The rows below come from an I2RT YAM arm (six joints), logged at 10 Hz.
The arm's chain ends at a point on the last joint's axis. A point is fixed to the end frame.
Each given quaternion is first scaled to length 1.
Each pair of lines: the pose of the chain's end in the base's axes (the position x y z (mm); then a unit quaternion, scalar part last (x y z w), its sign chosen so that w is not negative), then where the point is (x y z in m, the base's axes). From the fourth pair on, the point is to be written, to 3 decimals.
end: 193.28 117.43 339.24 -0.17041 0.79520 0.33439 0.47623
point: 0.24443 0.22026 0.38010
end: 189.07 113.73 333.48 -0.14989 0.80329 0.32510 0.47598
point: 0.24546 0.21421 0.37326
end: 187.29 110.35 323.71 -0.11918 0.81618 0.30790 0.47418
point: 0.25158 0.20699 0.36096
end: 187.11 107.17 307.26 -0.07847 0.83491 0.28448 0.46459
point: 0.261 0.198 0.340
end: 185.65 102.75 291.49 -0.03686 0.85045 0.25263 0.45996
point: 0.270 0.187 0.318
